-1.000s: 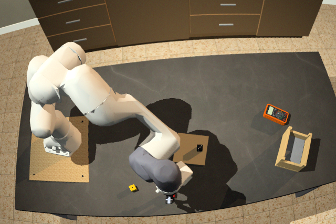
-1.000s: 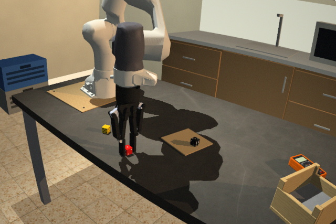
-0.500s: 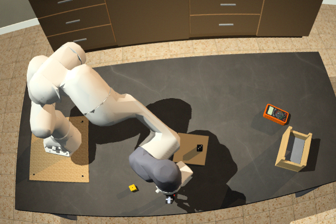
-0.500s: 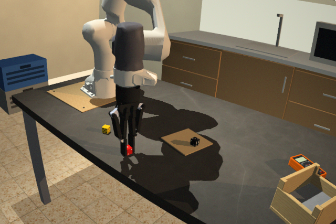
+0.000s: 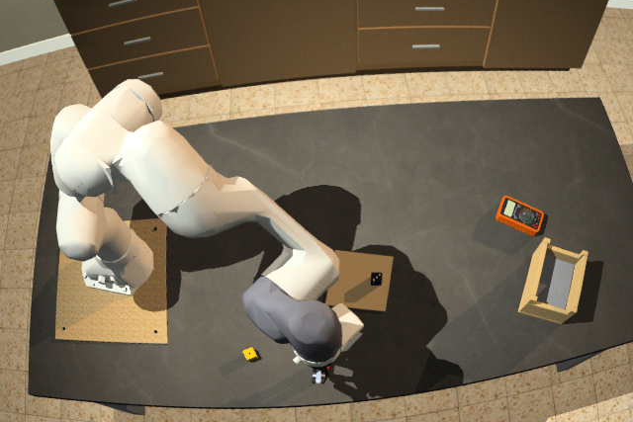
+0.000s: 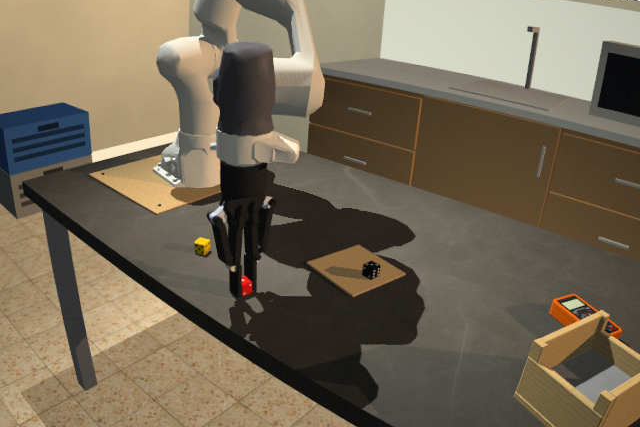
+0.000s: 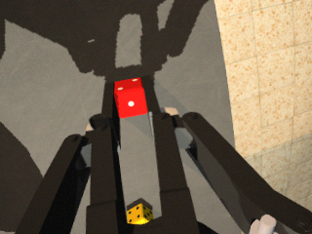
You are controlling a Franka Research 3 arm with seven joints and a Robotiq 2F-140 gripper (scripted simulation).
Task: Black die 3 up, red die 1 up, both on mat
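My hand is 10 cm short of the tan mat, 21 cm to the right of it and 3 cm above it. Also, from my hand: black die (14 cm ahead, 20 cm to the left, 2 cm below); yellow die (16 cm behind, 4 cm to the left, 2 cm below); red die (2 cm below).
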